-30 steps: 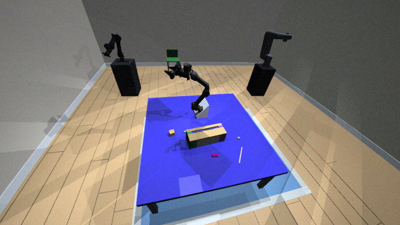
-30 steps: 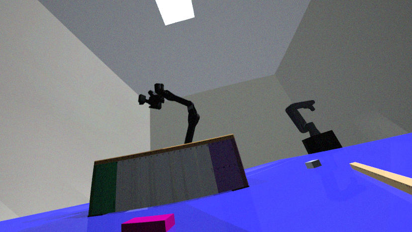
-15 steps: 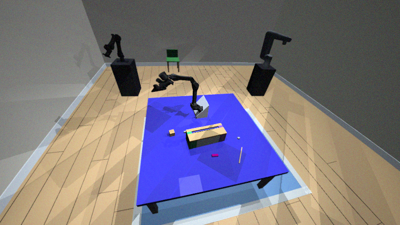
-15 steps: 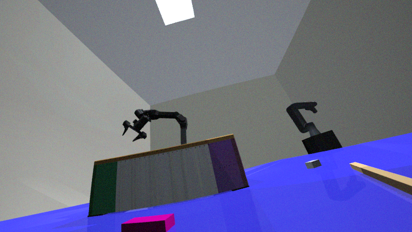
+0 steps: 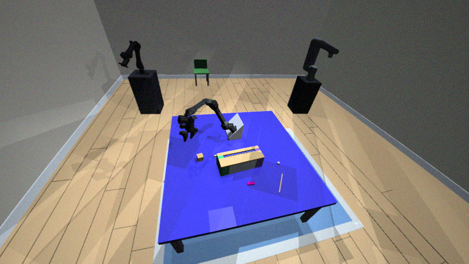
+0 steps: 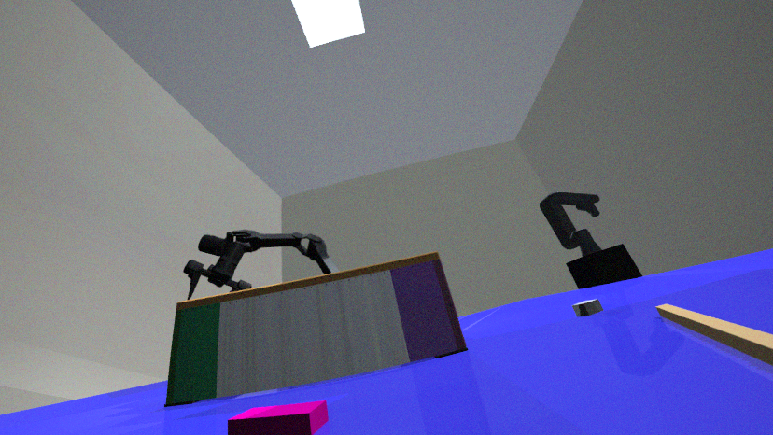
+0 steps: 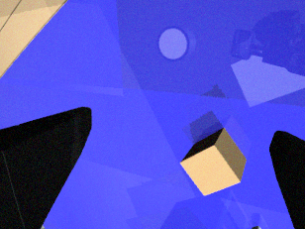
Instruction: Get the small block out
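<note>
The tan cube is 160 mm below my gripper tip, 100 mm to the left of it and 60 mm ahead of it. Also, from my gripper tip: grey piece: 810 mm to the left, 170 mm below, 150 mm ahead; wooden stick: 760 mm to the left, 350 mm ahead, 180 mm below.
</note>
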